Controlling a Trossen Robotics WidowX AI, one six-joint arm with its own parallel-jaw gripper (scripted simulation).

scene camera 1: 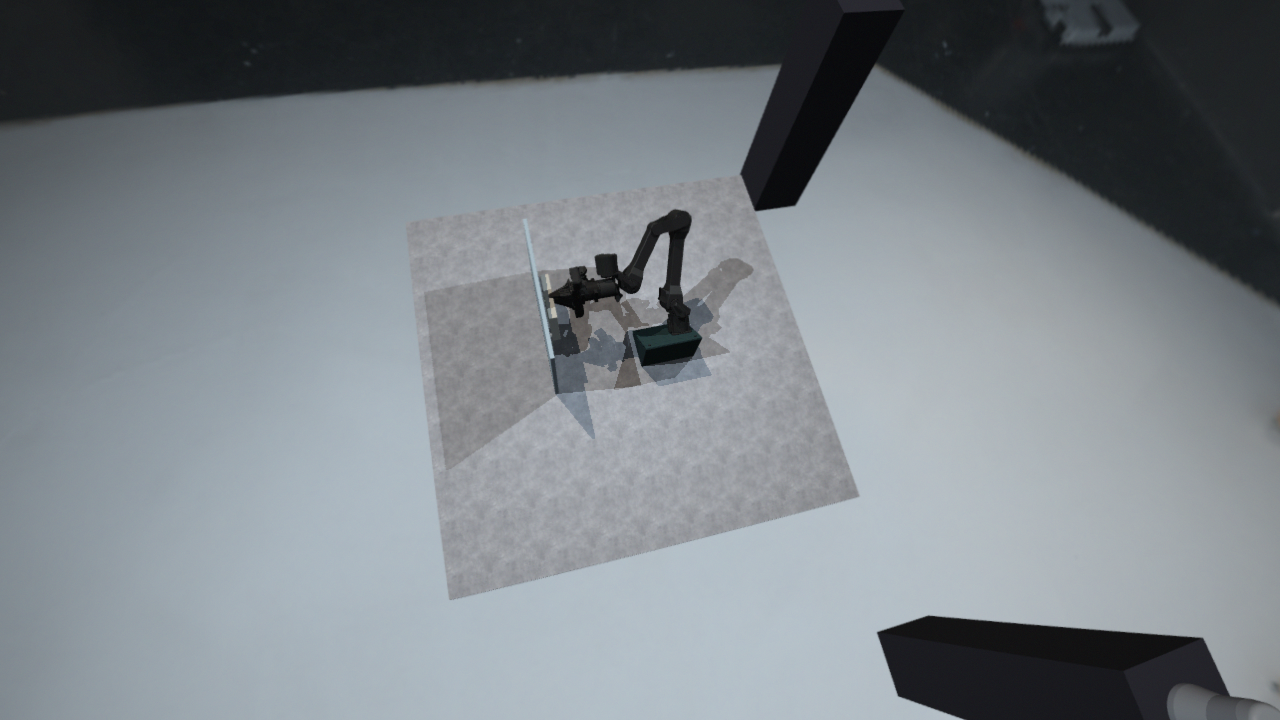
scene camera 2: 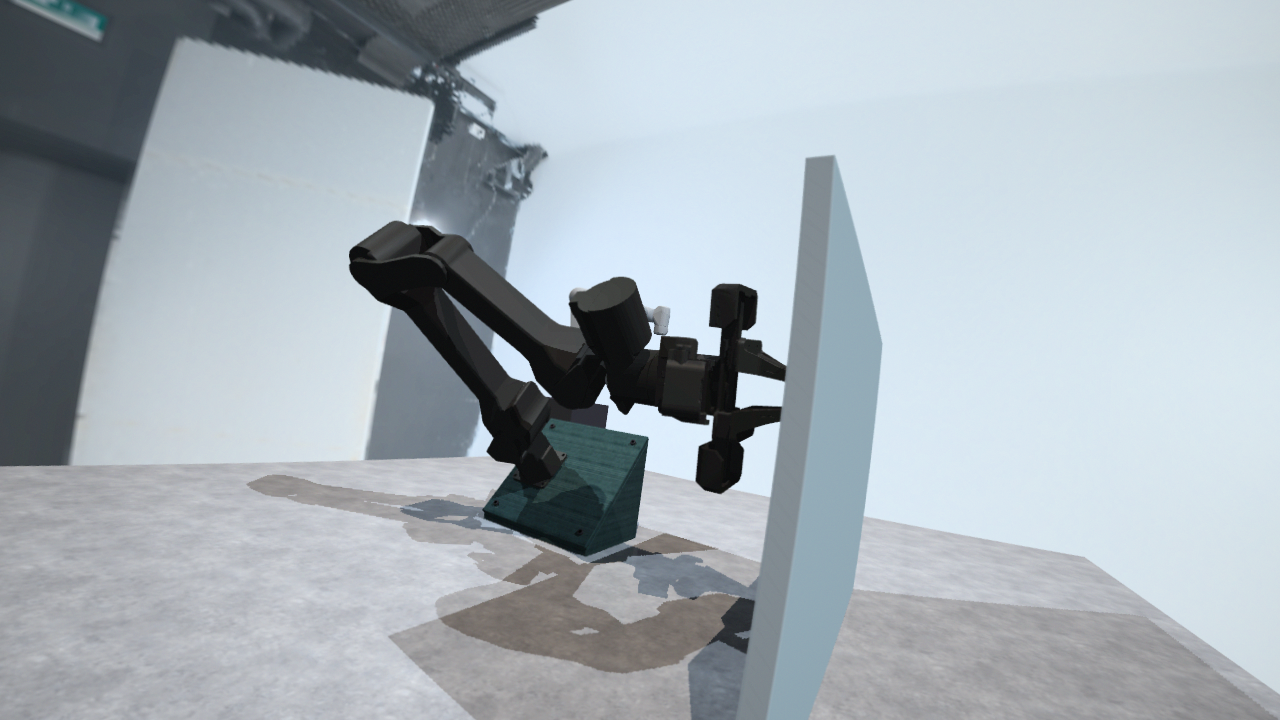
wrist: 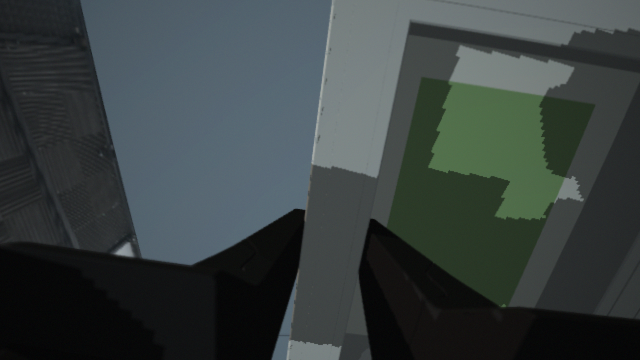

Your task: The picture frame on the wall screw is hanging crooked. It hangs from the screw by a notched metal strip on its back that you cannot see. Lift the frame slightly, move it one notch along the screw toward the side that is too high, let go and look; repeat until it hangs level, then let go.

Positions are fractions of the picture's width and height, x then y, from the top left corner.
Scene:
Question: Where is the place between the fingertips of my gripper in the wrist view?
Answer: At 0.52,0.63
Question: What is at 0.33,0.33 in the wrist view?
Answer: A pale blue wall panel.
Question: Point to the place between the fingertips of my gripper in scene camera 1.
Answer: At 0.43,0.41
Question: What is my gripper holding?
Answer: A picture frame.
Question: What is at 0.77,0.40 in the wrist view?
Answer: A picture frame.

